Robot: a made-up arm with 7 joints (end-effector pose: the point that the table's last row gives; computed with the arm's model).
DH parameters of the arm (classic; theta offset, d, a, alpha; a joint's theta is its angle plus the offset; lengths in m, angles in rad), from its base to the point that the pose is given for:
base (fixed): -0.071 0 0 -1.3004
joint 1: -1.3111 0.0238 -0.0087 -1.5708
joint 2: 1.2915 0 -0.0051 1.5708
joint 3: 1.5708 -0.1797 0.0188 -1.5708
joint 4: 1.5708 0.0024 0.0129 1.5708
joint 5: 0 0.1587 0 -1.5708
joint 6: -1.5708 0 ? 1.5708
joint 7: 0 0 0 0
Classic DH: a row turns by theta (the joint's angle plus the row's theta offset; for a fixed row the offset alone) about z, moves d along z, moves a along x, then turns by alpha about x.
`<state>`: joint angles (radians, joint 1 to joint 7).
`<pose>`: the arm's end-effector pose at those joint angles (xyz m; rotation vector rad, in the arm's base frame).
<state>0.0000 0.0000 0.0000 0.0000 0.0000 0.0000 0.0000</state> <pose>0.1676 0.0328 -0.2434 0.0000 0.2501 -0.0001</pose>
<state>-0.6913 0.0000 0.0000 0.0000 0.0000 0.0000 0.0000</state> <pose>0.2835 -0.0188 -0.0876 -0.0235 -0.4152 -0.1871</pose>
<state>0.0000 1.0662 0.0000 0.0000 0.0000 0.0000 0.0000</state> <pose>0.1938 0.1975 -0.1407 1.0604 0.2258 -0.1334</pose>
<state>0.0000 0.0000 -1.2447 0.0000 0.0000 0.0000 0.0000</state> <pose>0.0232 -0.1797 -0.2066 -0.1556 0.2169 -1.2380</pose>
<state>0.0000 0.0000 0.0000 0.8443 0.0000 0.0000 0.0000</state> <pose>0.0553 0.0328 -0.3675 0.0001 1.0944 -0.0001</pose>
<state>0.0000 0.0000 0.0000 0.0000 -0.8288 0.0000 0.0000</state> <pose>0.1676 0.0328 -0.2434 -0.8243 0.2356 0.1035</pose>
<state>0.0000 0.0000 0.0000 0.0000 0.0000 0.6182 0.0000</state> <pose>0.1530 0.0328 -0.2667 0.0001 0.8683 -0.0001</pose>
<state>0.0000 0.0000 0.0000 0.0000 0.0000 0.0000 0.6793</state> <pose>0.1676 0.0328 -0.2434 0.0849 0.2403 0.6756</pose>
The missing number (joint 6, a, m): 0.0451
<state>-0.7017 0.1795 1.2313 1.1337 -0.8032 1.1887 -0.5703</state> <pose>0.2056 0.1040 -0.2928 -2.1095 0.4780 -0.2498</pose>
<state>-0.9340 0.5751 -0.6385 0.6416 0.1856 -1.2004 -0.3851</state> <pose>0.2905 0.0172 -0.1346 0.9088 -0.9033 -1.3133</pose>
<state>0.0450 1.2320 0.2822 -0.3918 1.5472 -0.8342 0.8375</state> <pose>0.1850 0.1498 -0.0690 2.0355 -1.4933 -0.8205</pose>
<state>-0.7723 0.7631 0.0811 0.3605 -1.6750 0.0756 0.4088</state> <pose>0.3044 0.1647 -0.0544 -1.0240 -0.0241 0.2877</pose>
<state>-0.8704 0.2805 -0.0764 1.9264 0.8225 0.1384 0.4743</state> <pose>0.1677 0.1203 -0.3207 1.3871 1.1069 -0.0455</pose>
